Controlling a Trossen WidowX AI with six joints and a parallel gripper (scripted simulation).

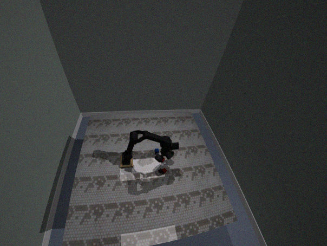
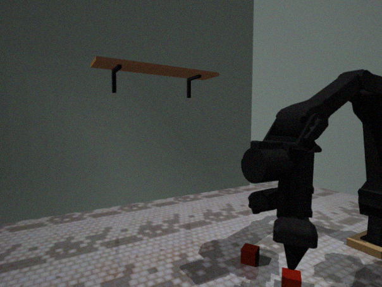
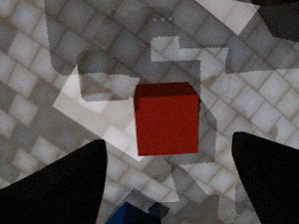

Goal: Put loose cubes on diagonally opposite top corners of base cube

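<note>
The red cube lies 40 mm below my gripper tip. Also, from my gripper tip: blue base cube 100 mm to the left, 40 mm below, 40 mm behind.
</note>
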